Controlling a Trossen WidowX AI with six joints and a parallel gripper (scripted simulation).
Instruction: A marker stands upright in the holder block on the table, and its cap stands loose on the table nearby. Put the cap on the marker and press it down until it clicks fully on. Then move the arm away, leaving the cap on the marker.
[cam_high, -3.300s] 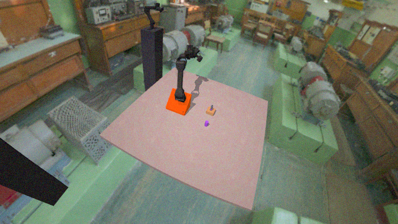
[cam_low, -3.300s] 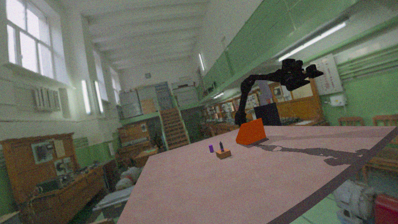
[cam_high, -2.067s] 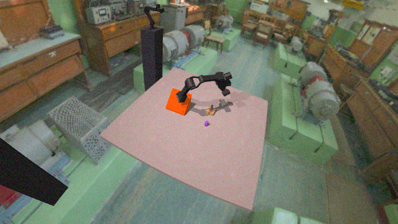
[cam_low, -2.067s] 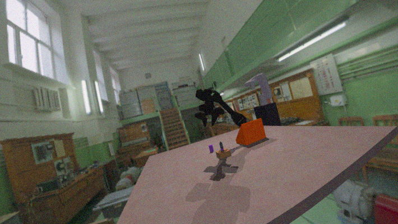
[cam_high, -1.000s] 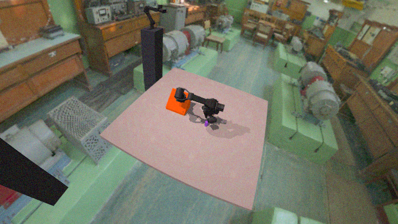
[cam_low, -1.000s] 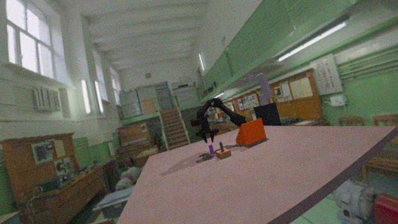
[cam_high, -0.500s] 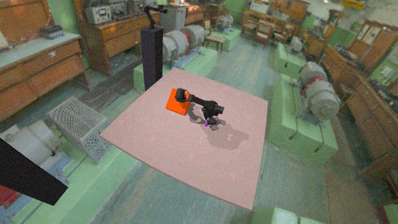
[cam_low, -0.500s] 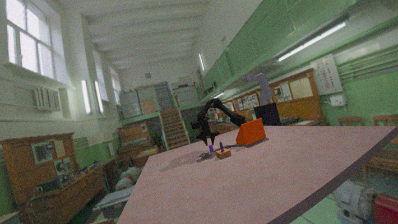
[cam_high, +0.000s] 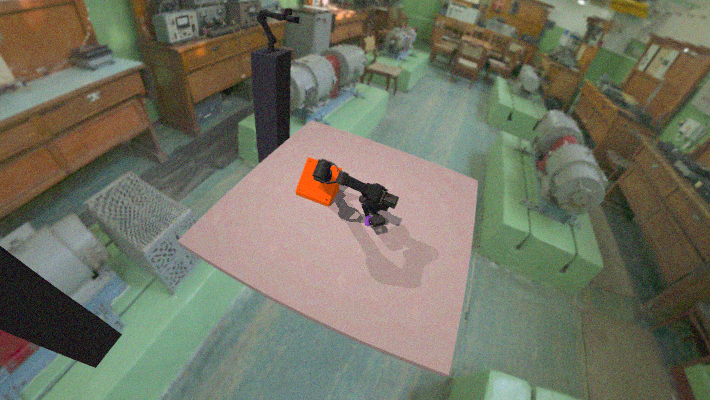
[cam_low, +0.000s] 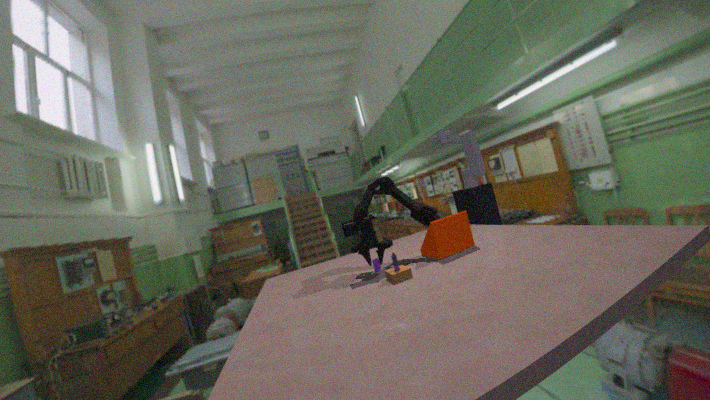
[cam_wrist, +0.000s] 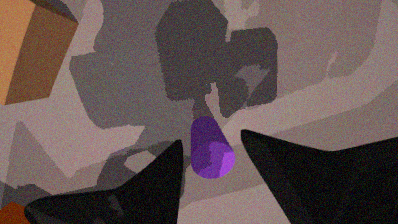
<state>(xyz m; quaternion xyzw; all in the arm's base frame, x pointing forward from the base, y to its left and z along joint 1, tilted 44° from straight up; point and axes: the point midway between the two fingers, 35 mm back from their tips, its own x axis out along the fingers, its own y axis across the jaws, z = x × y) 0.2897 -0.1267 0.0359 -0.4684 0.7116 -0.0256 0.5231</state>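
Now: the purple cap right at my gripper tip.
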